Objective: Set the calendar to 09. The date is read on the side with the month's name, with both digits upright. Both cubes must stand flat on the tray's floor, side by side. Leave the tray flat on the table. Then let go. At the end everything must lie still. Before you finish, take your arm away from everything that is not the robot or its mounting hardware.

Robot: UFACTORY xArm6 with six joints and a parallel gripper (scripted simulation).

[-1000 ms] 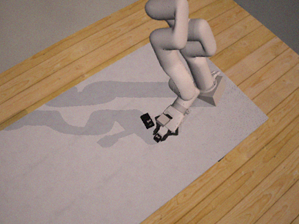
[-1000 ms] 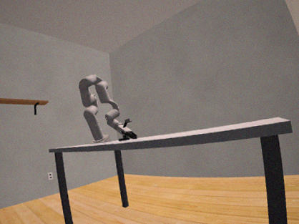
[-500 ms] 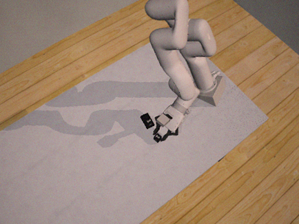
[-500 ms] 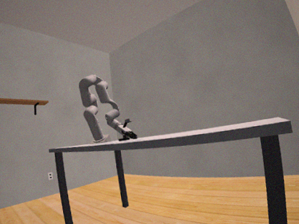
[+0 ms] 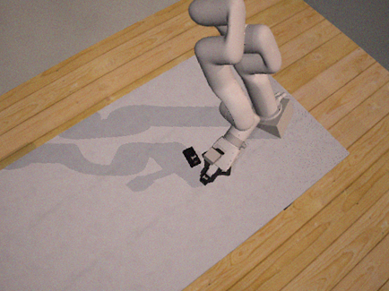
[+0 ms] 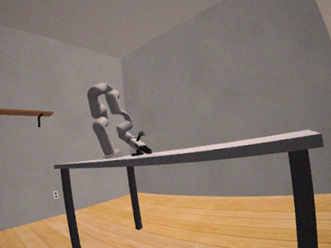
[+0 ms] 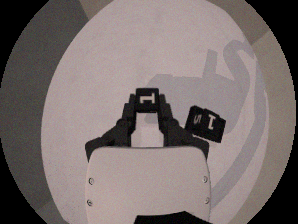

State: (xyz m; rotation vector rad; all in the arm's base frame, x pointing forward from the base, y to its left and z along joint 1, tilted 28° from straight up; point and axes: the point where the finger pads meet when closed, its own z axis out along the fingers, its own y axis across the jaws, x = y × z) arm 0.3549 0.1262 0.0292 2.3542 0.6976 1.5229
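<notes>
Right now my hand is 2 cm short of the black date cube and 1 cm above it. Also, from my hand: black cube: 9 cm to the right, 1 cm ahead.
</notes>
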